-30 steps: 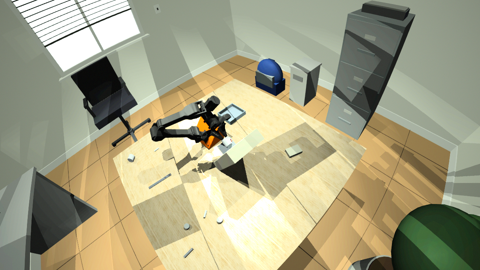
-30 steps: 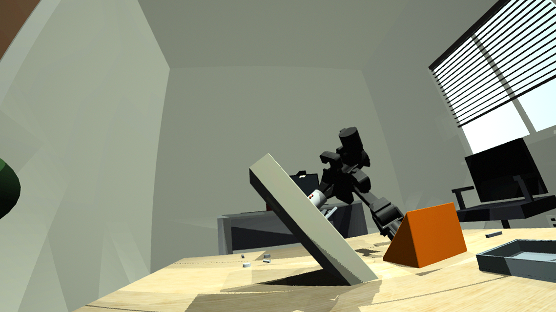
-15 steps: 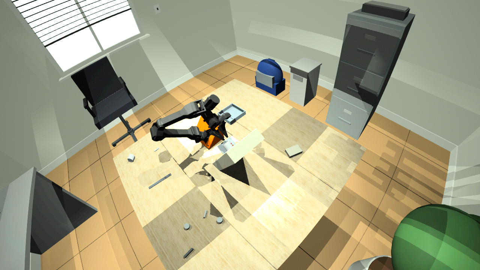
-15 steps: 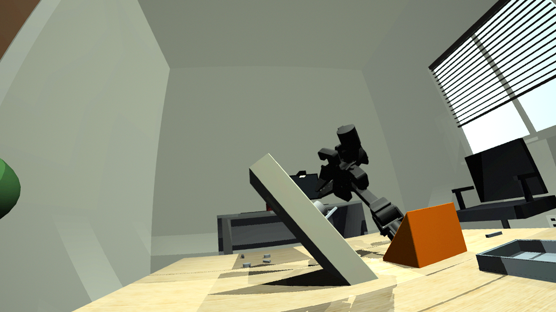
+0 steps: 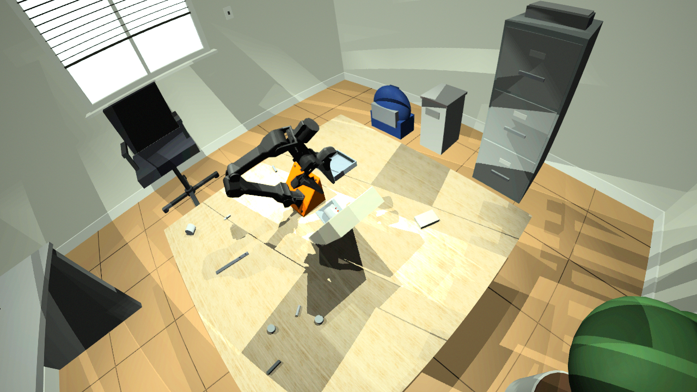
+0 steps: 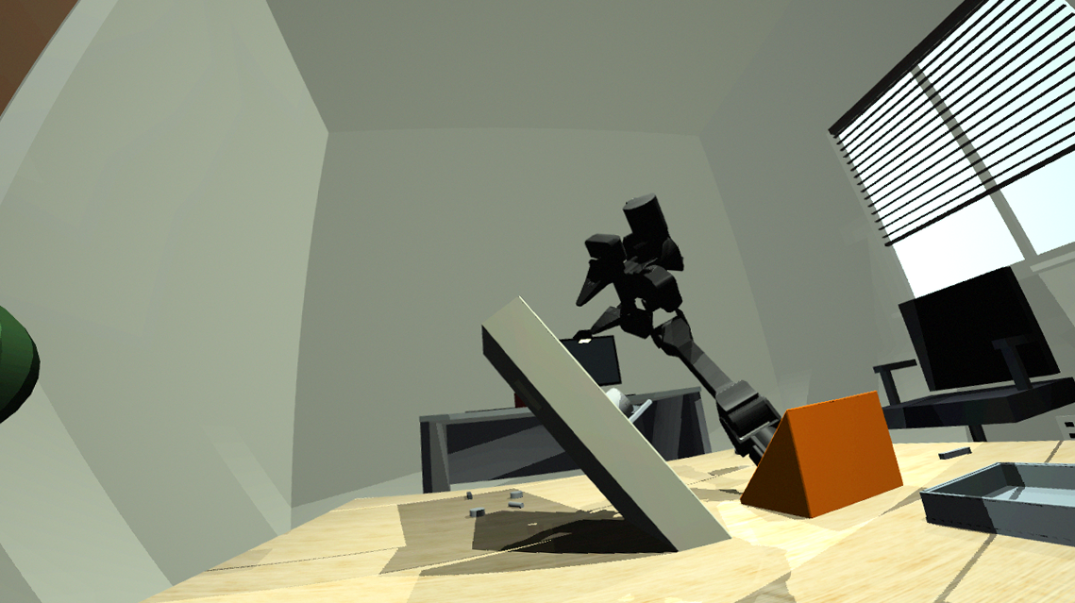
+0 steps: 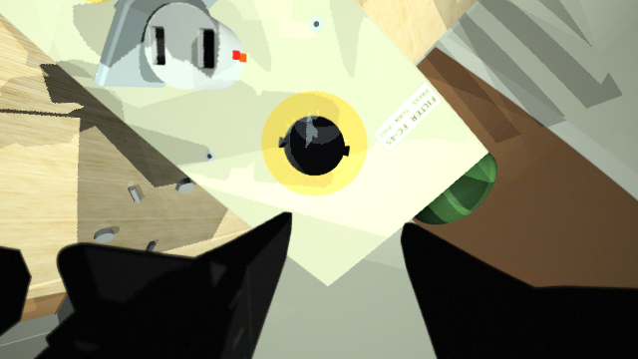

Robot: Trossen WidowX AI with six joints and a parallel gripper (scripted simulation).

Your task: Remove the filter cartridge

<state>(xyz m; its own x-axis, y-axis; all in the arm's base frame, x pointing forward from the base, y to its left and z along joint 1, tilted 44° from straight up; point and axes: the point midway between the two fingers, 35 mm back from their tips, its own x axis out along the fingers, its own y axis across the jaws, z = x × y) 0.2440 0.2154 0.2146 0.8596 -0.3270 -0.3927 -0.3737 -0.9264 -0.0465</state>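
The round filter cartridge is 130 mm below my gripper tip and 30 mm behind it. Also, from my gripper tip: flat white block (320 mm to the left, 300 mm below, 180 mm ahead); then pale service panel (150 mm below, 20 mm ahead); then grey-blue tray (370 mm behind, 300 mm below, 270 mm to the left).
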